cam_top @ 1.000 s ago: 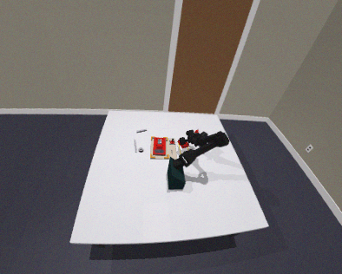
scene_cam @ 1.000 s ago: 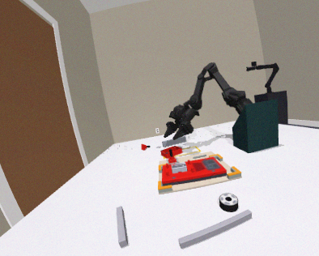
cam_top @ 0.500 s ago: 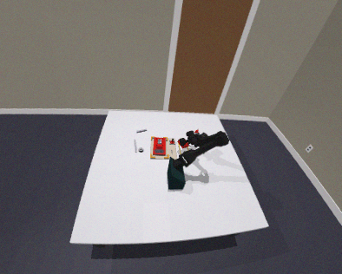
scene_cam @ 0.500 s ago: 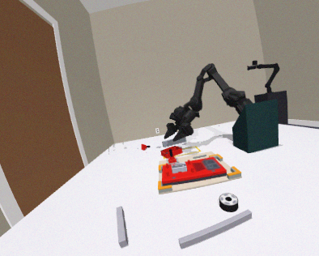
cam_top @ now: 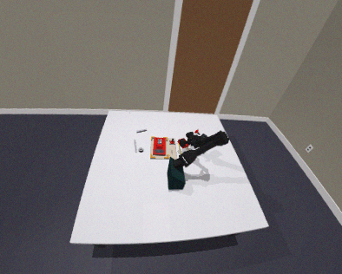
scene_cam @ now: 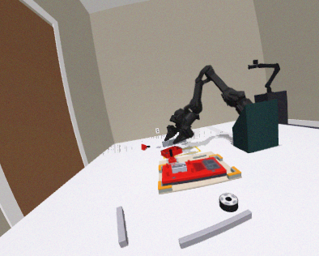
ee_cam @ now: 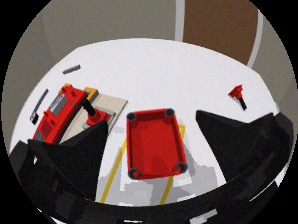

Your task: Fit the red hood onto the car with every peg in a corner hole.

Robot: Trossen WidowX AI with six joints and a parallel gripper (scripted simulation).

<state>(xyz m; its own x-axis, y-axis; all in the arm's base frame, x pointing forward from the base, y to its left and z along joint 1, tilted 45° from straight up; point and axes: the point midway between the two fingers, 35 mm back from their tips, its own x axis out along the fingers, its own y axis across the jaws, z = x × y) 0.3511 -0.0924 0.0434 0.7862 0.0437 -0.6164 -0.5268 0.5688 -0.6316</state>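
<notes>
Right now my gripper tip is 6 cm above the red hood. Round my gripper tip: black wheel (14 cm behind, 37 cm to the left, 6 cm below); grey engine block (4 cm behind, 22 cm to the left, 4 cm below).
</notes>
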